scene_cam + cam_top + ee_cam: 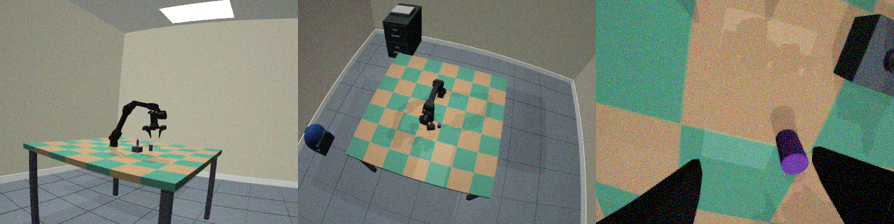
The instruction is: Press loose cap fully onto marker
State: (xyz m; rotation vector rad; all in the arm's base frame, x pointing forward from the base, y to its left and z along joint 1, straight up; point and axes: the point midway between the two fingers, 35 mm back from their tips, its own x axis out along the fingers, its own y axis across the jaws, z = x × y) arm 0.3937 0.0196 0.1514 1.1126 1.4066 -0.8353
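Right now the purple cap is 90 mm below my gripper tip, 60 mm behind it and 50 mm to the left of it. Round my gripper tip: purple marker (110 mm behind, 80 mm to the right, 40 mm below); then holder block (110 mm behind, 100 mm below, 80 mm to the right).
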